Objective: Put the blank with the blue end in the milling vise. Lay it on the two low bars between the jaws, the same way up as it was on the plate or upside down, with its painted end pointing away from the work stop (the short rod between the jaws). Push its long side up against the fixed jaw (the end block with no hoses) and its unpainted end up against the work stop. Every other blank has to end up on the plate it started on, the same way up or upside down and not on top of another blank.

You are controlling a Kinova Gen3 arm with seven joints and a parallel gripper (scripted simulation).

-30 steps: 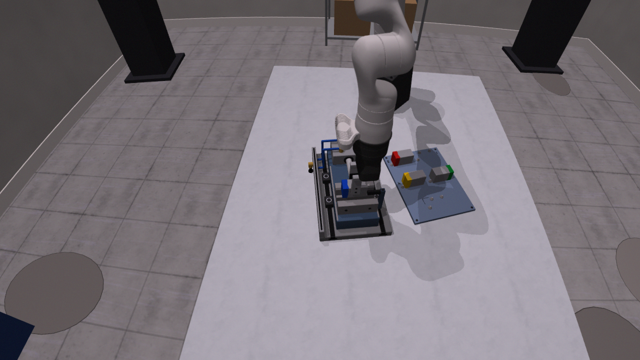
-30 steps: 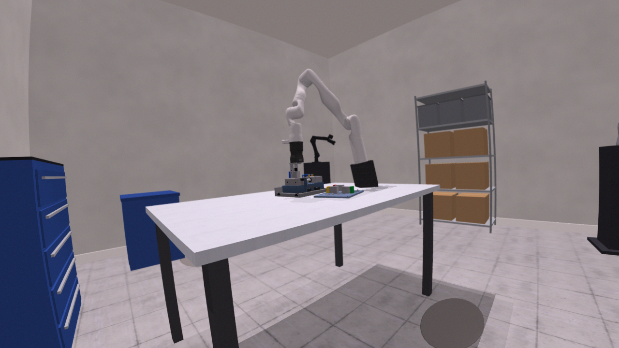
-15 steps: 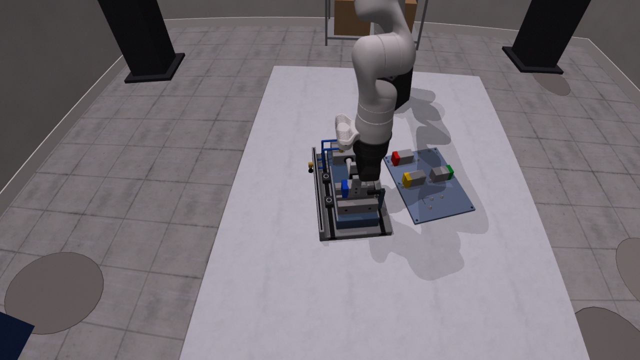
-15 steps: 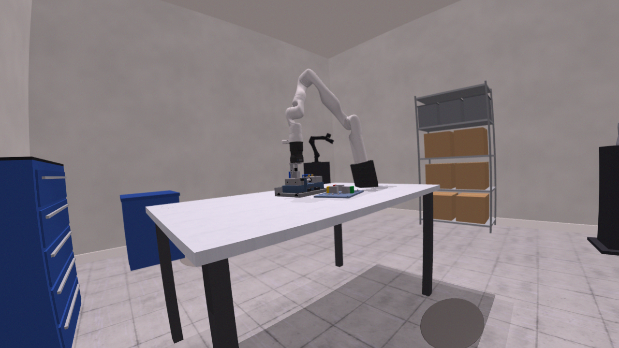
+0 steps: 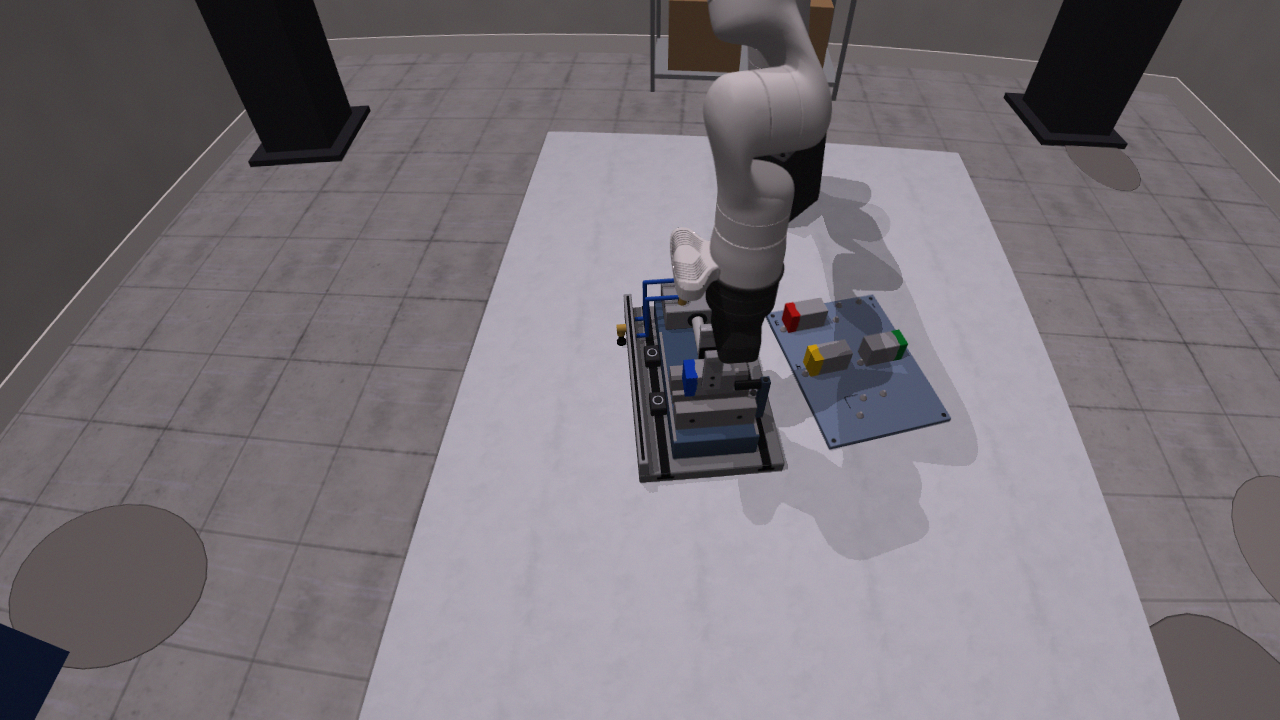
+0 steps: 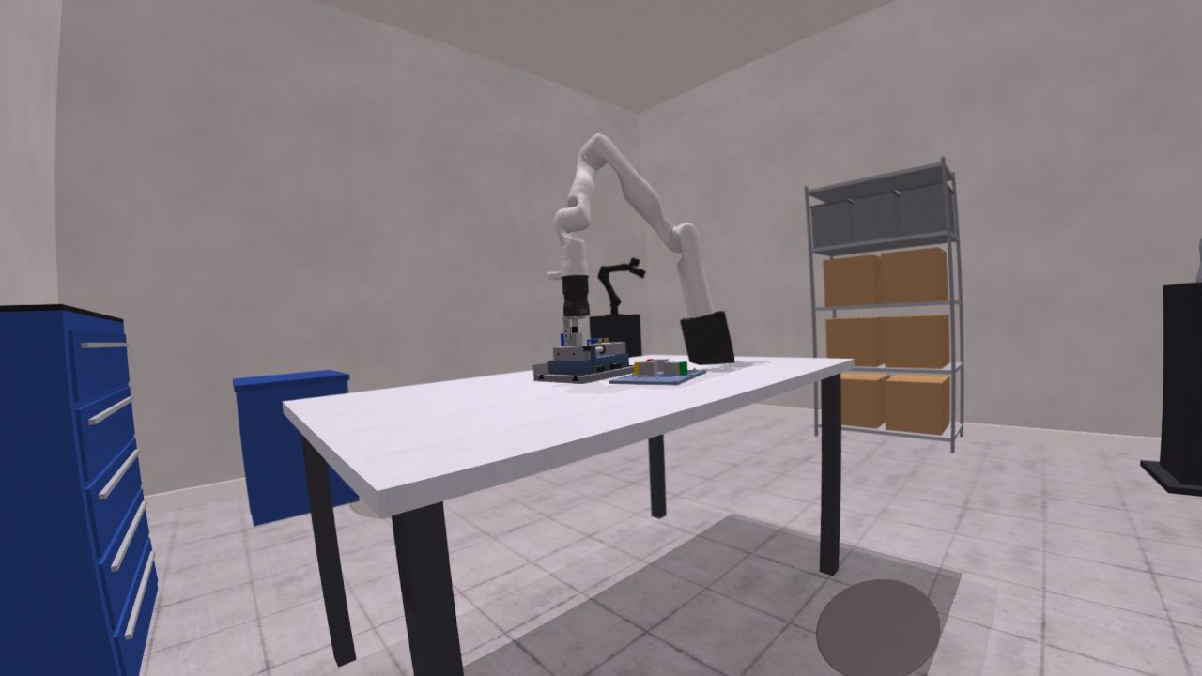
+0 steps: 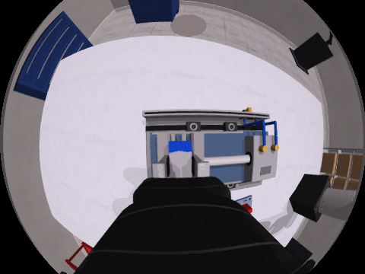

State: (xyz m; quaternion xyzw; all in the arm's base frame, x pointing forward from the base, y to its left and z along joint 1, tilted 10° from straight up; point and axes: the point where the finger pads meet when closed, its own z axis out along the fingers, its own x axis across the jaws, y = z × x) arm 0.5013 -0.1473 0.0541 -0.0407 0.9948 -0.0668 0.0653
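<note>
The blue-ended blank lies 2 cm below my hand. Round my hand: vise base rail (10 cm below, 9 cm to the right, 7 cm behind); then work stop rod (5 cm to the left, 5 cm below, 1 cm behind); then fixed jaw (6 cm below, 3 cm ahead, 1 cm to the left).
</note>
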